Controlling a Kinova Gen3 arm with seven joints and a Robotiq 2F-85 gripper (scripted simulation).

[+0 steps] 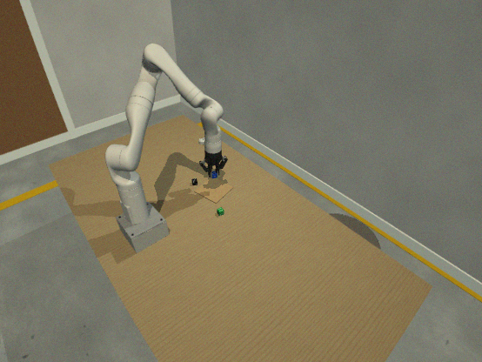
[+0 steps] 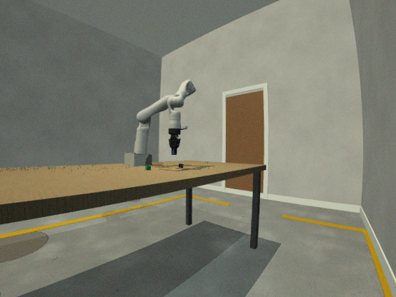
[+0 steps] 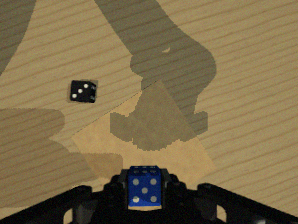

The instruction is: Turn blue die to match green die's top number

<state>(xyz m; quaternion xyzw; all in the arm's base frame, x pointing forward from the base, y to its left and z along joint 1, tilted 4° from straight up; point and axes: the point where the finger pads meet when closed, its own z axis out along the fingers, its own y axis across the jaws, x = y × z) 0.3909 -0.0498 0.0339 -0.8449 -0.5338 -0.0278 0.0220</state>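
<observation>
The tan mat is 110 mm below my hand and 10 mm to the left of it. From my hand the other things lie so: black die: 110 mm to the left, 100 mm below, 30 mm behind; then blue die: 10 mm below; then green die: 130 mm to the right, 100 mm below, 90 mm behind.
</observation>
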